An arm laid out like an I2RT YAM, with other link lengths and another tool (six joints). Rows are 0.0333 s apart.
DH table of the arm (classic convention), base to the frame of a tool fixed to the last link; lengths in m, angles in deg. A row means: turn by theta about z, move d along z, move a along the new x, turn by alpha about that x. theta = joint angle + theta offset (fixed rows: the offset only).
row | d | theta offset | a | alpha
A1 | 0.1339 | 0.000 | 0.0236 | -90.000
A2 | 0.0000 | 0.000 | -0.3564 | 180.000
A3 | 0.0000 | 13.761 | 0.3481 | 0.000
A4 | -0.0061 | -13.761 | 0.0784 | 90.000
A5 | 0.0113 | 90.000 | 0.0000 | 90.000
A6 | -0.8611 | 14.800 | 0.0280 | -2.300
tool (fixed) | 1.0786 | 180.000 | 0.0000 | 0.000
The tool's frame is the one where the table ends.
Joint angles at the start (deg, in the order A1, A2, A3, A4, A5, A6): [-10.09 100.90 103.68 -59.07 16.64 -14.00]
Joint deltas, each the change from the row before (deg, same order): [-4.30 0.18 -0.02 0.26 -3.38 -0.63]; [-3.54 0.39 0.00 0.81 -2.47 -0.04]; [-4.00 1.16 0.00 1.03 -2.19 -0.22]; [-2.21 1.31 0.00 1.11 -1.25 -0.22]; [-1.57 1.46 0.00 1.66 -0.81 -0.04]
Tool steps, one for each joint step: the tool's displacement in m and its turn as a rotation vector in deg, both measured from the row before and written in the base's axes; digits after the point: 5 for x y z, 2 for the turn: [-0.00720 -0.02784 -0.00504 2.44 -0.42 -1.92]; [-0.00430 -0.02436 -0.00449 1.83 -0.96 -2.13]; [-0.00504 -0.03066 -0.01051 1.65 -0.42 -2.59]; [0.00039 -0.01879 -0.01096 0.93 -0.15 -1.33]; [0.00447 -0.01604 -0.01117 0.51 -0.45 -1.08]
